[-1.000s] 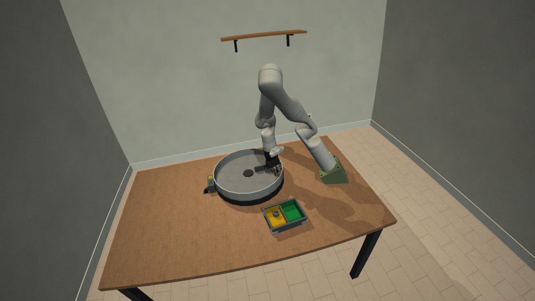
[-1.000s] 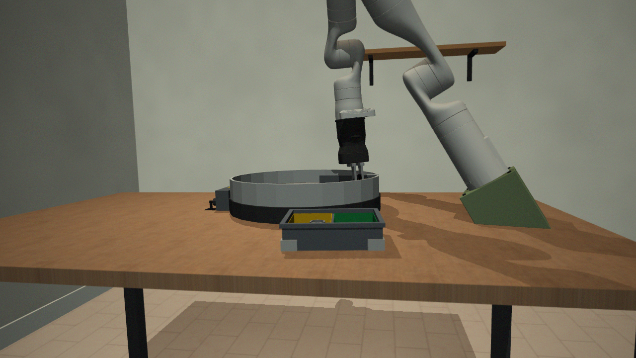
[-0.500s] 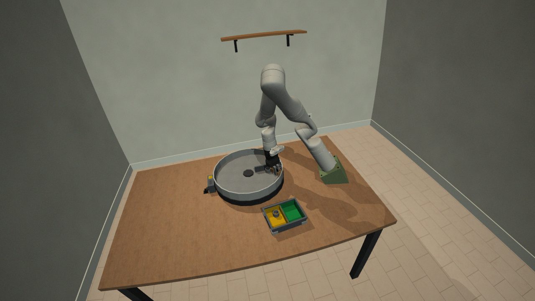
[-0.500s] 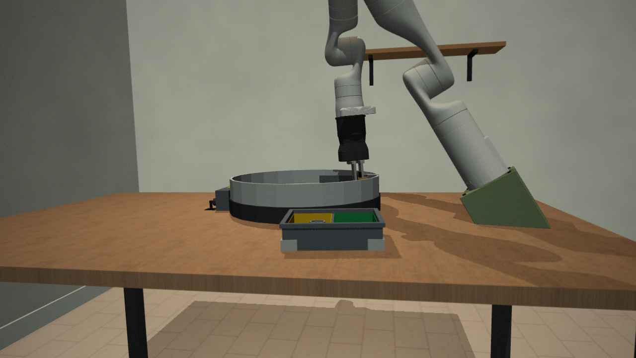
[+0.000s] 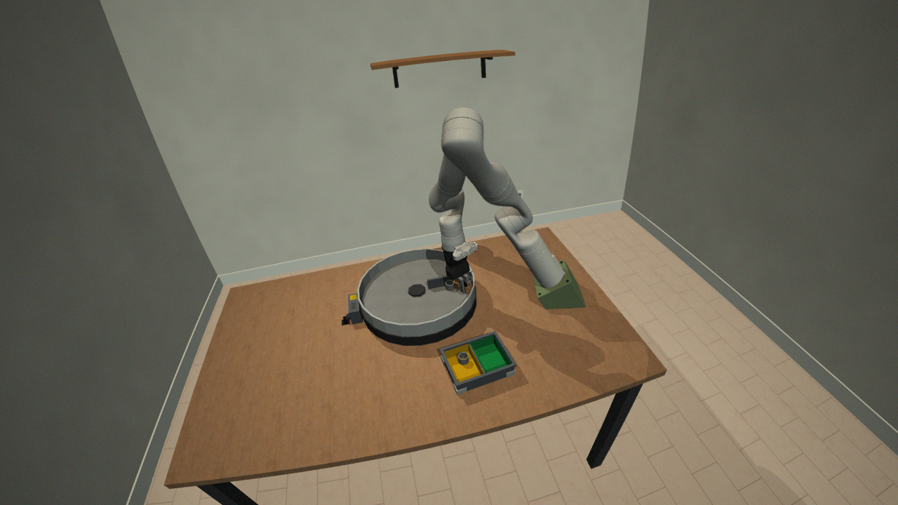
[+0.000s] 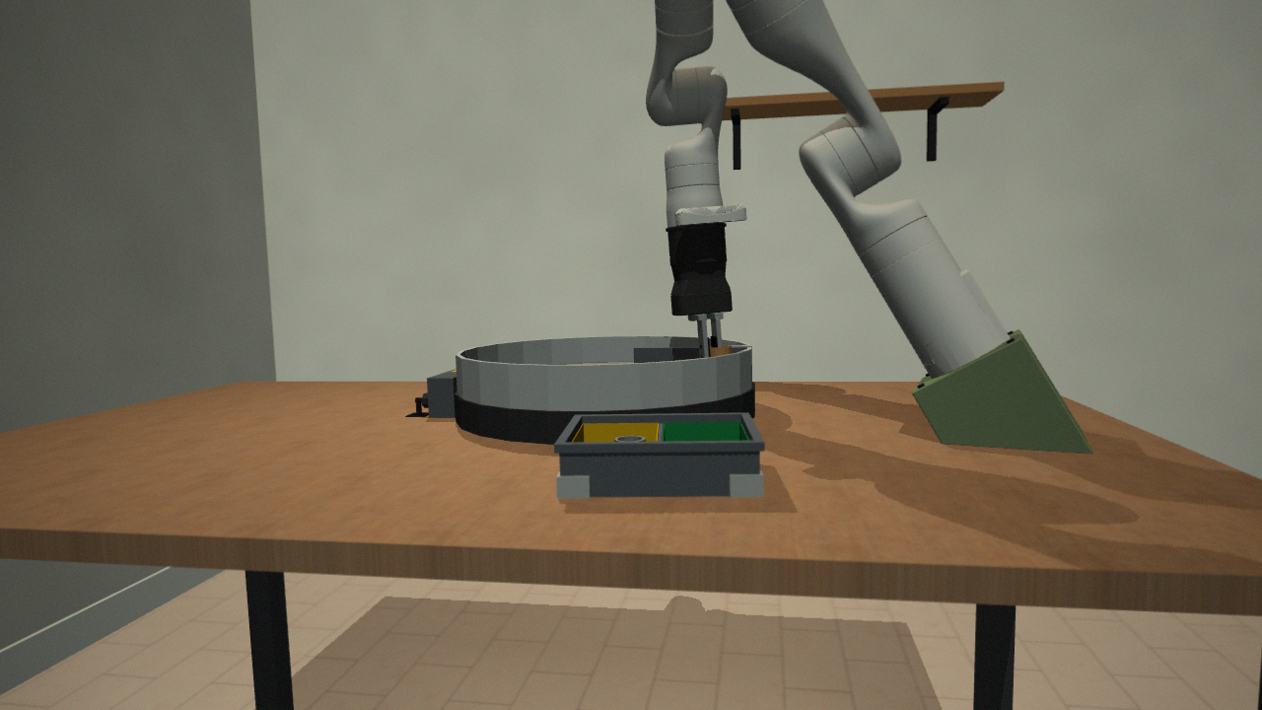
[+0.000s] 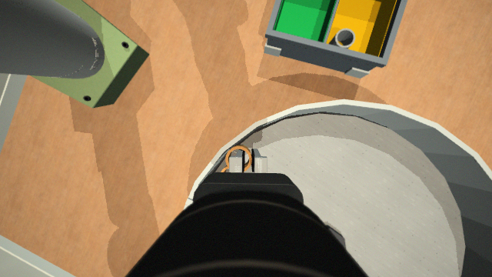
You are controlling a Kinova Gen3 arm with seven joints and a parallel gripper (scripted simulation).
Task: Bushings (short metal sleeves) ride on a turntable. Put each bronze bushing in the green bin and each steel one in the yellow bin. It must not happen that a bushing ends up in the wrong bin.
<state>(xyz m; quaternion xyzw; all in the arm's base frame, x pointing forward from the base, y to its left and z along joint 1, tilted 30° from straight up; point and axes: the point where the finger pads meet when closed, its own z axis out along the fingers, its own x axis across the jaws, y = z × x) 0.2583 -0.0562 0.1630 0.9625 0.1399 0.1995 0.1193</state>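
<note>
Right now my hand is 26 cm to the right of the bin, 8 cm above it and 7 cm short of it. The rest, counted from my hand: grey turntable 14 cm ahead, 11 cm to the right, 5 cm below.
</note>
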